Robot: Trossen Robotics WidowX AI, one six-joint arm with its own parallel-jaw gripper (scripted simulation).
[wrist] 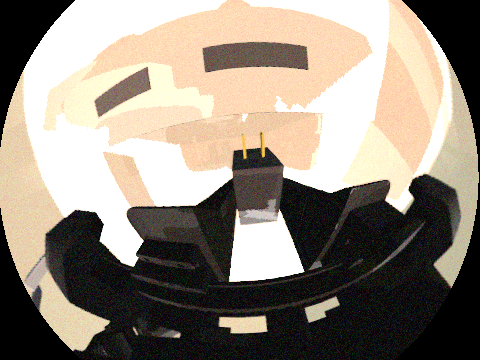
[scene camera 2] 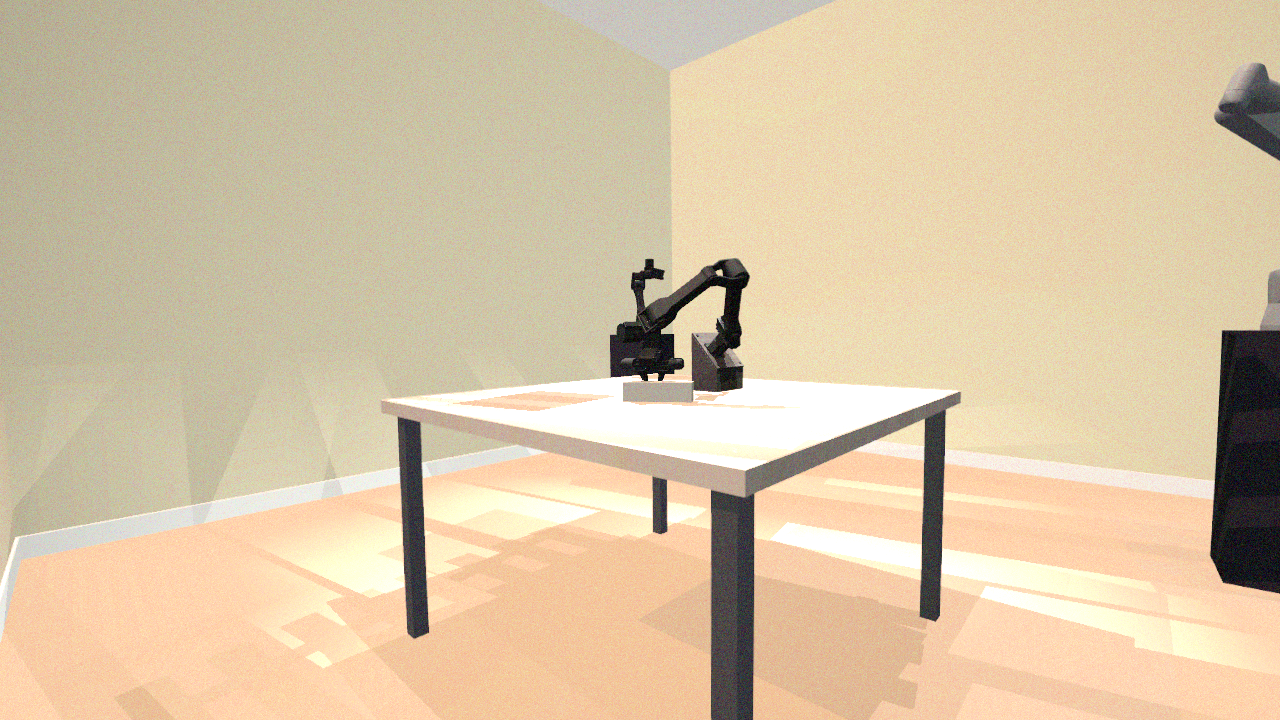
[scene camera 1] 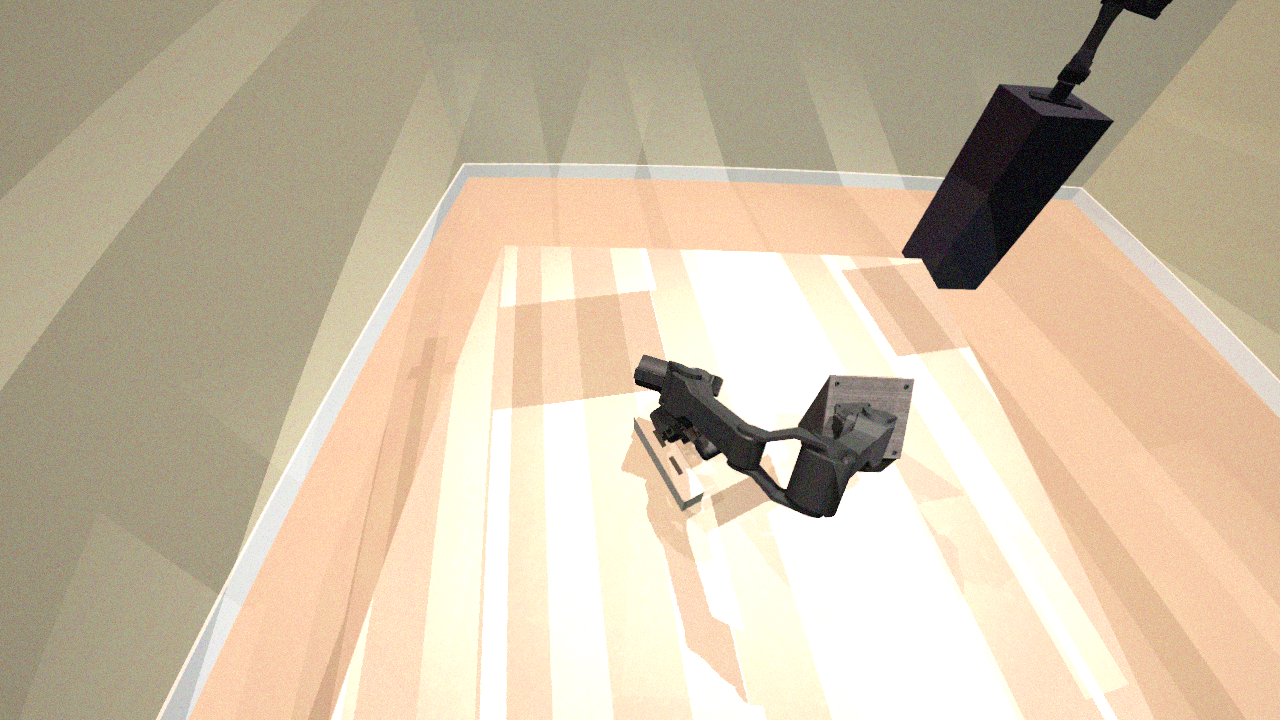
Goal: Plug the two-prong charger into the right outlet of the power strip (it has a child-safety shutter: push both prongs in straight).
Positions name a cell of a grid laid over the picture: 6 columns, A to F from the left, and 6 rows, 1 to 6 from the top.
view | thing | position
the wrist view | my gripper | D4
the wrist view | two-prong charger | D3
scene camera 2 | my gripper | D4
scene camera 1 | my gripper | D4
